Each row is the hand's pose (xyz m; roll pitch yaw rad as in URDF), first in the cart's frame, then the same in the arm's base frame.
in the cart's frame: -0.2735 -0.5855 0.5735 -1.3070 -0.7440 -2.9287
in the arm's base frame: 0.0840 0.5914 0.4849 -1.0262 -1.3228 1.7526
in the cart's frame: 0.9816 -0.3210 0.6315 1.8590 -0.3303 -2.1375
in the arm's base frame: 0.5200 -0.4190 -0.1766 1.3657 -0.7520 3.0596
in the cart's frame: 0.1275 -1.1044 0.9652 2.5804 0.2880 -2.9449
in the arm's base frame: -0.2378 -0.0691 0.6940 2.6610 -0.2983 1.9880
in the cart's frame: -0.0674 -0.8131 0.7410 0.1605 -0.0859 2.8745
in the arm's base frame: -0.0544 0.2784 0.5571 0.5420 -0.5576 1.3992
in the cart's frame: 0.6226 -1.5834 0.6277 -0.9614 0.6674 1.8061
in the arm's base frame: -0.7238 -0.4525 0.2409 -0.2293 0.5913 0.9004
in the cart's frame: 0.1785 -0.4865 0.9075 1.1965 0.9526 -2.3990
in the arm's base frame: 0.3367 0.0802 0.5059 0.9553 0.3894 2.3778
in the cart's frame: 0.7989 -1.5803 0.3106 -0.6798 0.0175 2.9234
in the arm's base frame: -0.7905 -0.4494 -0.1157 -0.3434 -0.4779 1.4937
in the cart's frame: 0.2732 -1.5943 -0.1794 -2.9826 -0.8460 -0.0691
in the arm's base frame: -1.0187 0.2202 -0.2430 3.0699 -0.2853 -1.2899
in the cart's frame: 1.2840 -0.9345 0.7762 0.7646 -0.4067 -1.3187
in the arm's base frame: 0.0228 -0.9050 -0.1032 0.1230 -0.3799 -2.4152
